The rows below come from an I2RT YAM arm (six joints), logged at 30 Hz.
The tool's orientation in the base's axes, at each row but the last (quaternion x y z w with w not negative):
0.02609 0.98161 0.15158 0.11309
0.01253 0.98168 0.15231 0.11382
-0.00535 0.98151 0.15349 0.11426
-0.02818 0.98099 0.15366 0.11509
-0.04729 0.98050 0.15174 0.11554
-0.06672 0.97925 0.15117 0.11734
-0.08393 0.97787 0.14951 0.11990
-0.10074 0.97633 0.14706 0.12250
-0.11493 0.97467 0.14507 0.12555
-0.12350 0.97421 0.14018 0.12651
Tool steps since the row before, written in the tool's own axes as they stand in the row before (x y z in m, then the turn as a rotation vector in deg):
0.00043 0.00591 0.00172 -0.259 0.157 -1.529
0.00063 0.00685 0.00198 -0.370 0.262 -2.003
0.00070 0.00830 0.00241 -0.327 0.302 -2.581
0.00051 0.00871 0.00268 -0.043 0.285 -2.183
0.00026 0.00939 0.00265 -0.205 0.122 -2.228
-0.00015 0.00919 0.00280 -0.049 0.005 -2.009
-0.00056 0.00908 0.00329 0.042 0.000 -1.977
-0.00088 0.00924 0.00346 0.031 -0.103 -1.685
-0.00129 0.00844 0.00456 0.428 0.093 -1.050
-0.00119 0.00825 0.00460 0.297 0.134 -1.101
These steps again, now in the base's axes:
0.00008 0.00617 0.00010 -0.097 -0.319 1.523
-0.00023 0.00715 0.00009 -0.098 -0.365 2.019
-0.00052 0.00865 0.00010 -0.270 -0.501 2.557
-0.00070 0.00910 -0.00003 -0.458 -0.400 2.116
-0.00089 0.00972 0.00017 -0.290 -0.560 2.150
-0.00080 0.00958 0.00002 -0.375 -0.617 1.876
-0.00059 0.00965 -0.00043 -0.454 -0.623 1.821
-0.00059 0.00987 -0.00054 -0.359 -0.627 1.526
-0.00002 0.00952 -0.00172 -0.649 -0.321 0.877
-0.00019 0.00932 -0.00194 -0.549 -0.271 0.971

